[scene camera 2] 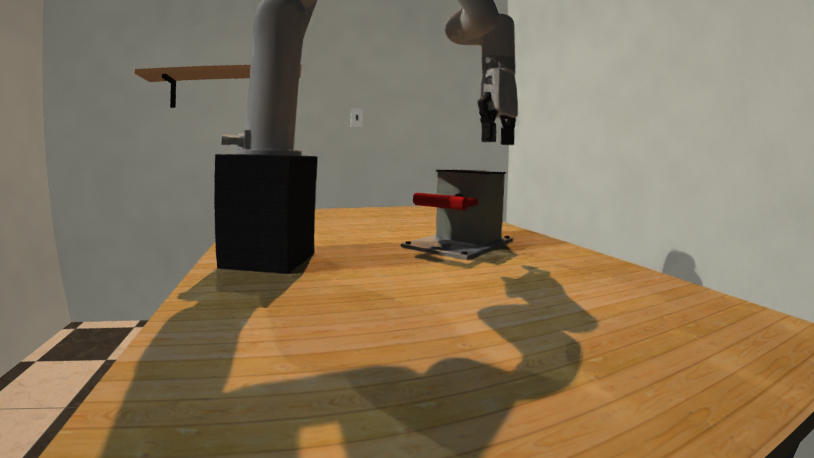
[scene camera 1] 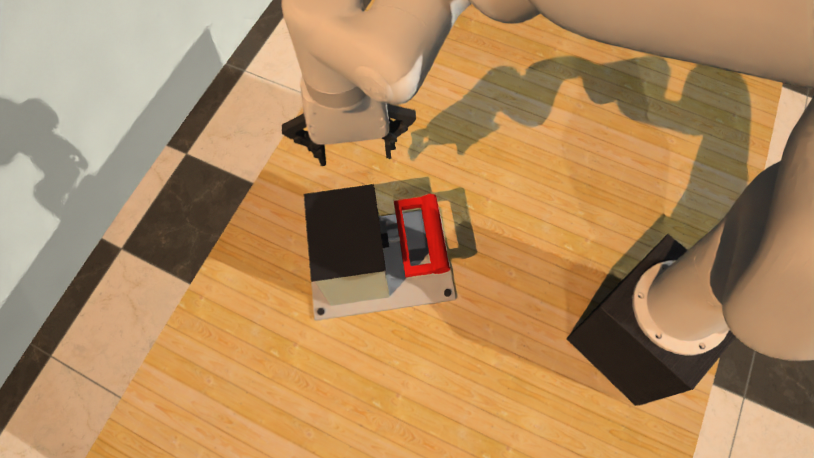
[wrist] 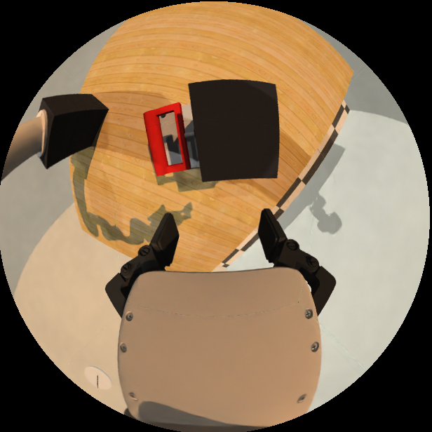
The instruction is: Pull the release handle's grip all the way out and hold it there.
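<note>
The release handle's red grip [scene camera 1: 437, 234] [scene camera 2: 438, 200] [wrist: 155, 143] is a rectangular frame. It stands out level from the side of a box with a black top [scene camera 1: 344, 232] [scene camera 2: 471, 171] [wrist: 235, 130], on the side facing the robot's base. The box is fixed on a grey base plate [scene camera 1: 364, 308] [scene camera 2: 467, 254]. My gripper [scene camera 1: 356, 161] [scene camera 2: 498, 142] [wrist: 217, 222] is open and empty, fingers pointing down. In scene camera 2 it hangs above the height of the box's top. It is apart from the box and the grip. The rod behind the grip is partly hidden.
The robot's black pedestal [scene camera 1: 631, 347] [scene camera 2: 264, 210] [wrist: 75, 125] stands on the wooden table [scene camera 1: 256, 398] [scene camera 2: 364, 319] [wrist: 215, 30], on the grip's side of the box. Walls rise beyond the table. A wooden shelf [scene camera 2: 193, 72] is on the wall behind the pedestal.
</note>
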